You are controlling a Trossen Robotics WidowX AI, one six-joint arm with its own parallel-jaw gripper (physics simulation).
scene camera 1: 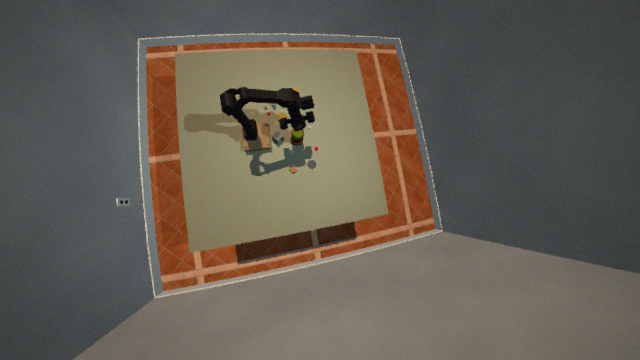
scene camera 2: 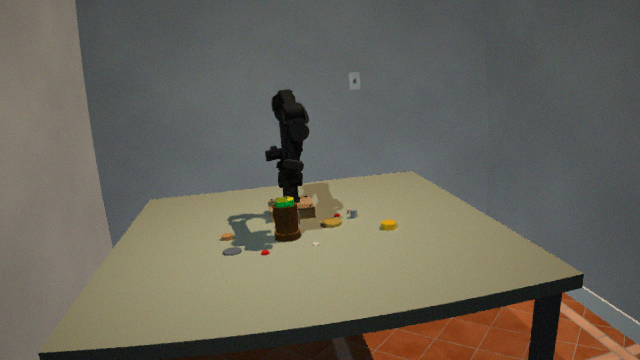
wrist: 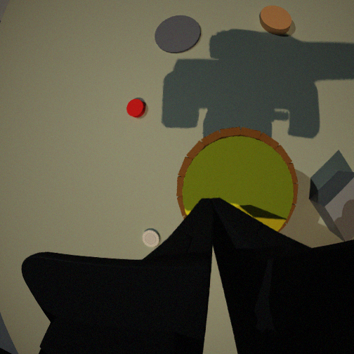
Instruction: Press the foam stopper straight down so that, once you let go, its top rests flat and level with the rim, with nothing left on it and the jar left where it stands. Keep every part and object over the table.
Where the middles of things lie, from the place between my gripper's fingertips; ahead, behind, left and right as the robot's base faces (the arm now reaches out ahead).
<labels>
Right now the brown jar [scene camera 2: 285, 209] is 10 mm behind my hand, 10 mm to the right of it and 90 mm below it.
</labels>
